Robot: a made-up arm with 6 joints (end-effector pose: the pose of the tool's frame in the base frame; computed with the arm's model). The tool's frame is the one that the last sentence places.
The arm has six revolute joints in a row. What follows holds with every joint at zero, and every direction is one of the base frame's.
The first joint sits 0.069 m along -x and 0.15 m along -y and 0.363 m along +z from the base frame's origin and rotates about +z.
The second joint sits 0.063 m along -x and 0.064 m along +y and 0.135 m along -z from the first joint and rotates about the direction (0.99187, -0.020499, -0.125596).
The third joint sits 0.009 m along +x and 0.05 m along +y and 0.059 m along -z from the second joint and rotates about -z.
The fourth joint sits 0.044 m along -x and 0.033 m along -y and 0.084 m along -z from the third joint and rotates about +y.
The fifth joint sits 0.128 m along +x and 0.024 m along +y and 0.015 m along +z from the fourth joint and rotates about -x.
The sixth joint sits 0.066 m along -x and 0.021 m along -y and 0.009 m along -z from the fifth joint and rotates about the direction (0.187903, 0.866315, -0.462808).
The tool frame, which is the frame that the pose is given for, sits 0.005 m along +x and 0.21 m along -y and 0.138 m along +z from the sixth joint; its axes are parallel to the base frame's.
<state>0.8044 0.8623 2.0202 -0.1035 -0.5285 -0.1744</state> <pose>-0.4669 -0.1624 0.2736 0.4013 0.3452 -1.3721</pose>
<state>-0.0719 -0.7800 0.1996 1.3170 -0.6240 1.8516</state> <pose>-0.2913 -0.3389 0.2217 0.8122 2.2909 -1.9770</pose>
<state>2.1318 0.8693 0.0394 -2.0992 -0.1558 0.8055</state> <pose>0.0197 -0.3421 -0.0087 1.7725 0.2789 0.9588</pose>
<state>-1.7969 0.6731 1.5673 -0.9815 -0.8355 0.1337</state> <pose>0.1519 0.1133 0.1255 0.4128 1.1673 2.7157</pose>
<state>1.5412 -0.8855 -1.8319 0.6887 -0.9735 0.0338</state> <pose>0.0190 0.0457 -0.0022 -2.0009 0.9537 1.6937</pose>
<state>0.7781 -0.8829 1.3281 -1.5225 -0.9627 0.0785</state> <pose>-0.2152 -0.3801 0.2445 -0.1782 -1.8066 0.9784</pose>
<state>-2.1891 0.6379 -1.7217 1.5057 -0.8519 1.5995</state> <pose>-0.1203 -0.3545 0.0147 1.6504 2.1159 -0.8775</pose>
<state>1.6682 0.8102 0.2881 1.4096 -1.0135 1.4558</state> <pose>-0.2225 -0.4709 0.0249 0.8469 -2.6223 0.3498</pose>
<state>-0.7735 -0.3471 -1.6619 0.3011 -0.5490 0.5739</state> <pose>0.1497 -0.2289 0.0145 0.0406 1.3567 0.4714</pose>
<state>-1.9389 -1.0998 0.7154 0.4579 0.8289 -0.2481</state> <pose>0.0223 -0.1983 0.3276 -0.8813 1.9738 -1.7115</pose>
